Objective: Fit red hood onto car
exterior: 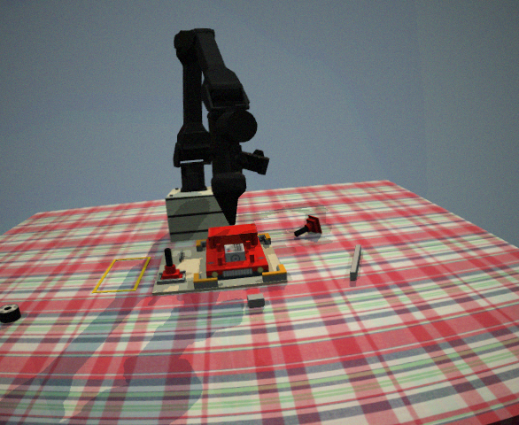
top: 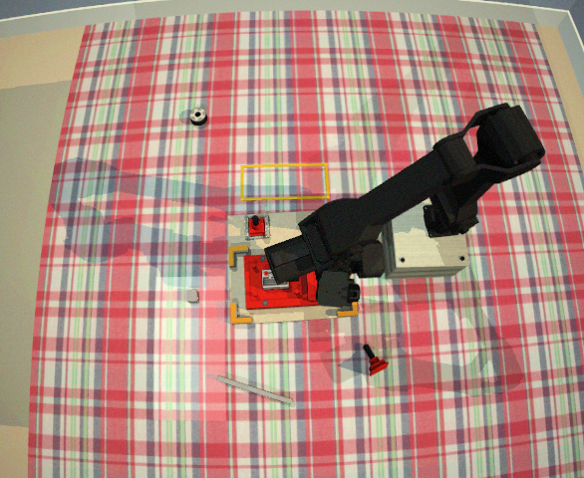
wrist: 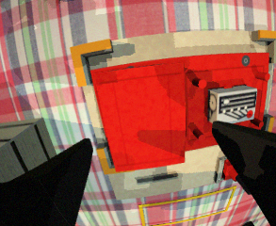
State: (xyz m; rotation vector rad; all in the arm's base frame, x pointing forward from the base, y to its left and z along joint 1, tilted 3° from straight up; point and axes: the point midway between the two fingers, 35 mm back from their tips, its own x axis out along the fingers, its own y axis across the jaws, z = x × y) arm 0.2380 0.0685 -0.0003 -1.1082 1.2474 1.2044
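Now: gripper tip 3 cm above the red hood. The rest, counted from my gripper tip: jig 7 cm ahead, 3 cm to the right, 6 cm below; grey engine block 9 cm ahead, 5 cm below; grey rod 16 cm ahead, 20 cm to the left, 6 cm below.
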